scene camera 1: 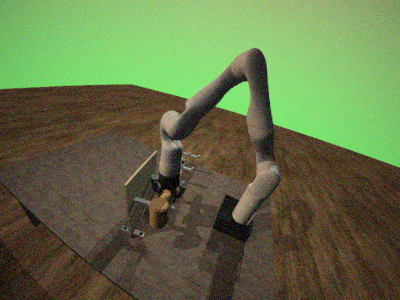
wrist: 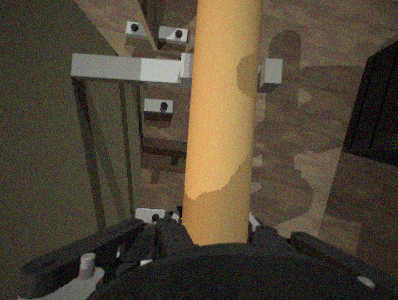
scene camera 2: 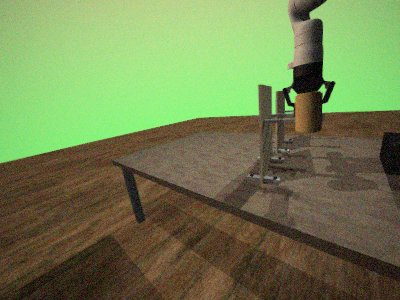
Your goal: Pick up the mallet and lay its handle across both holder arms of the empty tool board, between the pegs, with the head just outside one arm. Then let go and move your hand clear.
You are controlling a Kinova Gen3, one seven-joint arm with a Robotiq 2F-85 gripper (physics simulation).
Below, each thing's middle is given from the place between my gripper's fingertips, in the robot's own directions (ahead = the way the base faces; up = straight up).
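Wooden mallet (scene camera 2: 308, 106): 3 cm right of my hand, 3 cm above it.
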